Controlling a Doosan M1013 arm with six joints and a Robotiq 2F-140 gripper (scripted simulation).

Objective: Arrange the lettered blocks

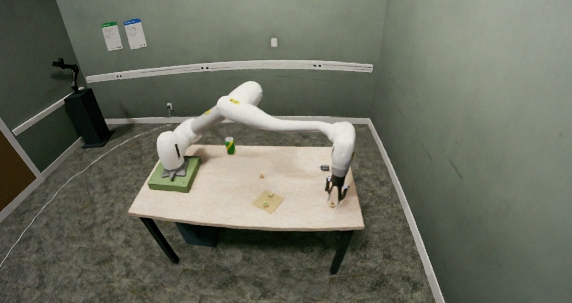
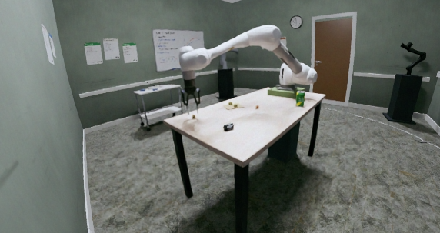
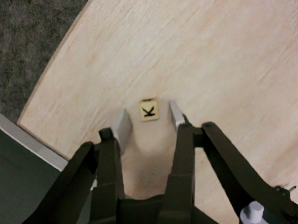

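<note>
Now: the tan mat 360 mm behind my hand, 100 mm to the left of it and 60 mm below it. Round my hand: black object (330 mm to the left, 50 mm below, 30 mm ahead); can (600 mm to the left, 600 mm behind).
</note>
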